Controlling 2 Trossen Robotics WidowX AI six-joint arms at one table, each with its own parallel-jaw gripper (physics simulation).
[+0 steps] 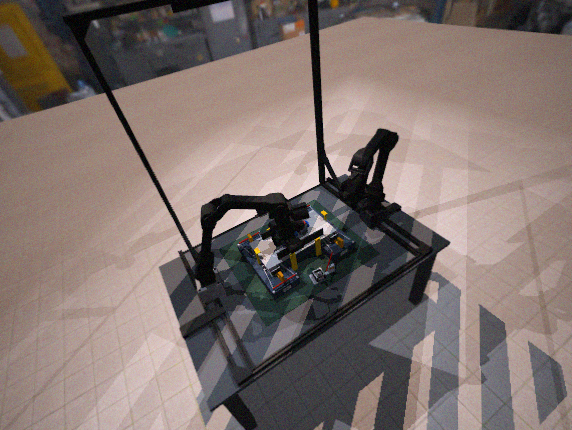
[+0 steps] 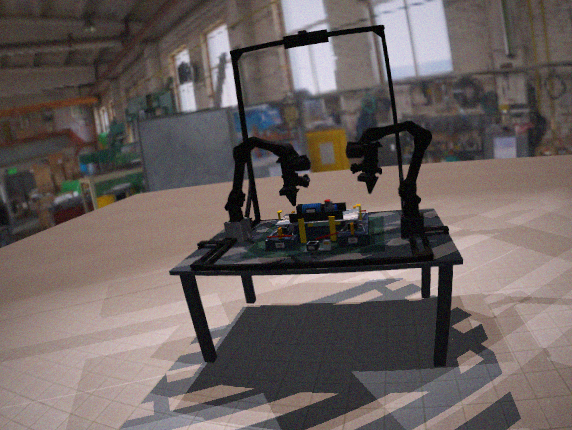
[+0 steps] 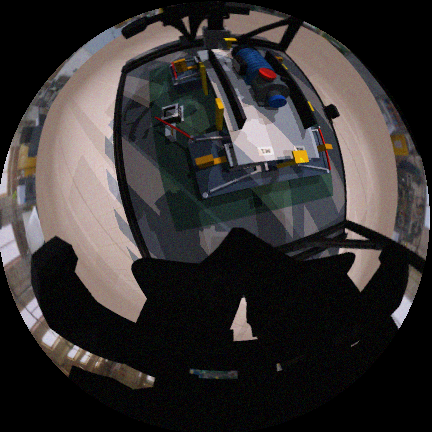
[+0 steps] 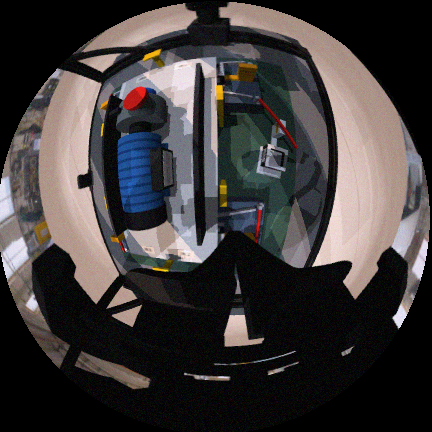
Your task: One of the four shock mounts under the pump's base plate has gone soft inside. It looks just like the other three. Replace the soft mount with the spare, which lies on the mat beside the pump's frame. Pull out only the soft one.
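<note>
The pump with its blue motor (image 3: 252, 64) (image 4: 139, 177) (image 2: 315, 209) sits on a light grey base plate (image 3: 257, 132) (image 4: 181, 92) (image 1: 265, 248) inside a dark frame (image 1: 276, 283) (image 3: 217, 185). The four mounts under the plate are mostly hidden; small corner labels show on the plate. The spare mount (image 1: 317, 275) (image 2: 312, 245) (image 3: 172, 112) (image 4: 273, 160), a small grey square block, lies on the green mat (image 1: 271, 303) (image 3: 181, 201) (image 4: 241, 132) beside the frame. My right gripper (image 1: 286, 239) (image 2: 293, 200) (image 4: 233, 235) is shut and empty above the pump. My left gripper (image 2: 370, 188) (image 3: 236, 232) is shut and empty, high above the pump's right end.
Yellow clamps (image 1: 293, 261) (image 3: 219, 112) and red levers (image 3: 173, 127) (image 4: 278, 120) stand around the frame. A black gantry (image 1: 315, 85) (image 2: 239, 107) rises from the back of the table. Black rails (image 1: 408, 243) run along the table edges.
</note>
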